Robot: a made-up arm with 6 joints. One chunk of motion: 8 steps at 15 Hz.
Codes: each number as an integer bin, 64 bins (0 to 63) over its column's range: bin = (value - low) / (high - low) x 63, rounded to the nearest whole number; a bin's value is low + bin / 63 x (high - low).
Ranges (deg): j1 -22..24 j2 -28..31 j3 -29..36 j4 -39..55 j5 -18..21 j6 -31..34
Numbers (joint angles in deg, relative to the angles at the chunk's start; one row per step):
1: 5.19 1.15 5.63 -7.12 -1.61 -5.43
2: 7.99 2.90 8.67 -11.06 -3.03 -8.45
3: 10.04 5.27 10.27 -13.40 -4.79 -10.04
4: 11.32 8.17 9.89 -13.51 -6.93 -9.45
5: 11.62 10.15 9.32 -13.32 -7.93 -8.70
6: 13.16 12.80 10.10 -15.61 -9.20 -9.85
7: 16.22 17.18 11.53 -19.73 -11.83 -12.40
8: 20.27 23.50 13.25 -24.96 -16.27 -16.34
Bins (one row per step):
1: 37 31 34 21 26 25
2: 41 33 37 19 24 22
3: 44 36 38 17 21 20
4: 46 39 38 17 18 21
5: 46 41 37 17 16 22
6: 48 44 38 16 14 20
7: 52 48 39 13 10 18
8: 58 55 41 9 3 14

